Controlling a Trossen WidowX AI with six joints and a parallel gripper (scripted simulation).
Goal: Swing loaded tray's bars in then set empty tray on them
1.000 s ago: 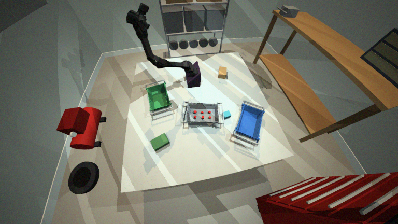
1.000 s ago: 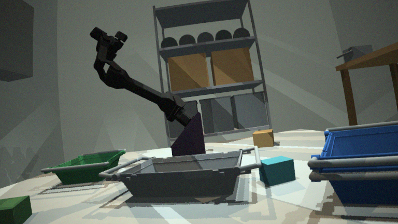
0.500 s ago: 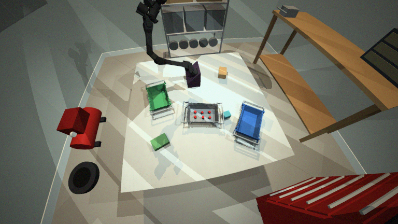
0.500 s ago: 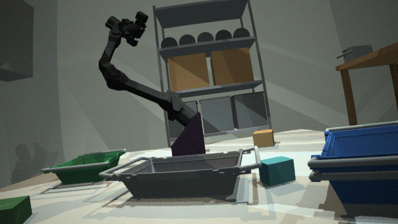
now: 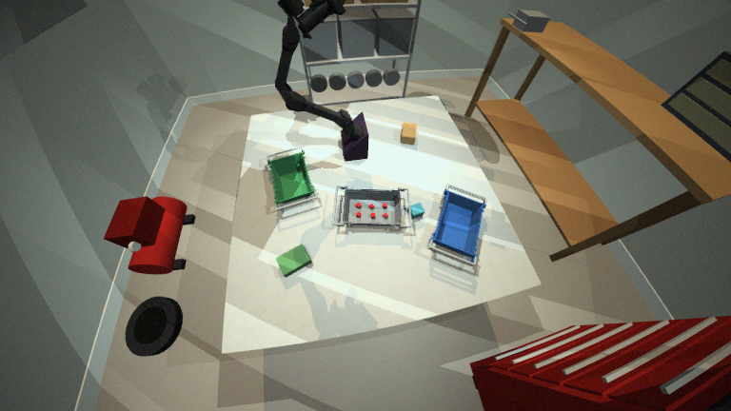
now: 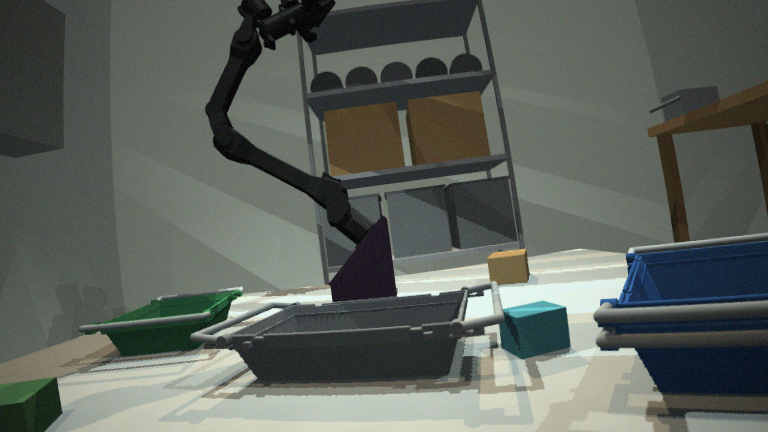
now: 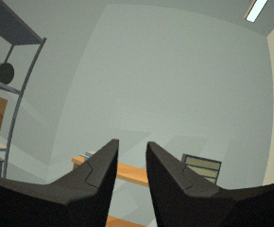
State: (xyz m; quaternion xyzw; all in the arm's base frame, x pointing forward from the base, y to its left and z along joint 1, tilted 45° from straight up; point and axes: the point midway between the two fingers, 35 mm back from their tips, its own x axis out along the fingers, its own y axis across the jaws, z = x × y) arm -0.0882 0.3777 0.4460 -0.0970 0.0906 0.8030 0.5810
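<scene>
The teal block lies 50 cm ahead of my gripper tip, 22 cm to the left of it and 72 cm below it. From my gripper tip the other things lie so: green block (64 cm ahead, 34 cm to the right, 72 cm below); green tray (24 cm ahead, 35 cm to the right, 70 cm below); orange block (1 cm ahead, 32 cm to the left, 71 cm below).
</scene>
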